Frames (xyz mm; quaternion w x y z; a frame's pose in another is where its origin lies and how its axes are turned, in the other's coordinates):
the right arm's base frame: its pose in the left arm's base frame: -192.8 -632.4 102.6 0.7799 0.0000 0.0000 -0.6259
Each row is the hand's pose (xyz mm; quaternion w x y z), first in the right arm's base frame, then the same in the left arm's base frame.
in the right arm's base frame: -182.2 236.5 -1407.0 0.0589 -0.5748 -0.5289 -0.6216
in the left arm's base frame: -1.4 -403.3 -1304.4 0.3431 0.7793 0.0527 0.5217
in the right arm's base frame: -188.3 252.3 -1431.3 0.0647 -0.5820 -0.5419 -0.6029
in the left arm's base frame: 12.8 -393.9 -1328.7 0.3269 0.7931 0.0584 0.5107
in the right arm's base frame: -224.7 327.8 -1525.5 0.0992 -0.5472 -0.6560 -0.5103
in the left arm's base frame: 78.6 -342.1 -1422.9 0.2420 0.8373 0.1691 0.4601
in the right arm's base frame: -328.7 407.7 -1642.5 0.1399 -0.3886 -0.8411 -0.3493
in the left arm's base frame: 134.1 -223.2 -1539.9 0.1095 0.8295 0.4127 0.3600
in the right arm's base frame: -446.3 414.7 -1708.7 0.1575 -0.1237 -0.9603 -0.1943
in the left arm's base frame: 115.4 -106.9 -1606.1 0.0012 -0.6975 -0.6715 -0.2501
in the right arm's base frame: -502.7 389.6 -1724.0 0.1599 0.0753 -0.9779 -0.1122
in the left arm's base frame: 78.7 -57.3 -1621.4 0.0545 -0.5533 -0.8097 -0.1876
